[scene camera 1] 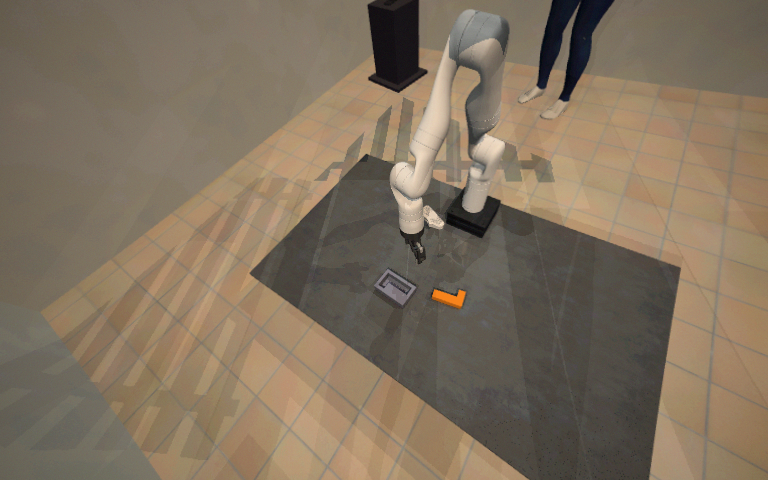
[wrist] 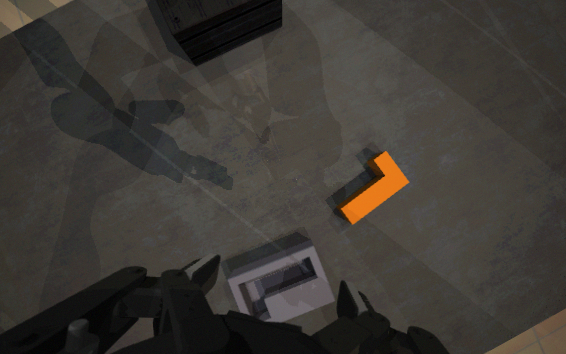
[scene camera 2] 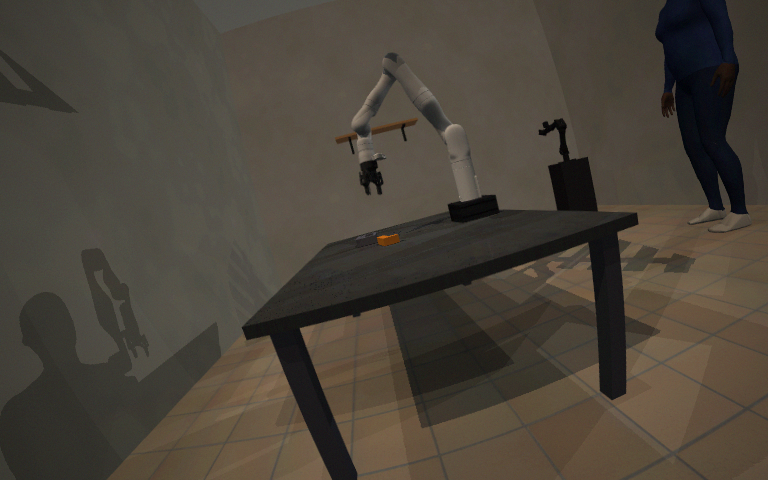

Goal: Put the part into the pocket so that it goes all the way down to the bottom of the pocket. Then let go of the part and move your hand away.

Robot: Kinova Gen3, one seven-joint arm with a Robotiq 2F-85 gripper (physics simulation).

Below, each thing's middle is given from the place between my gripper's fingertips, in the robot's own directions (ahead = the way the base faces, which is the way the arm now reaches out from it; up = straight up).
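I look at the orange L-shaped block (wrist: 390, 179) and find my gripper 150 mm to the right of it, 30 mm past it and 190 mm above it. As for the grey pocket block (scene camera 1: 395, 288), it is 20 mm to the right of my hand, 90 mm ahead of it and 180 mm below it.
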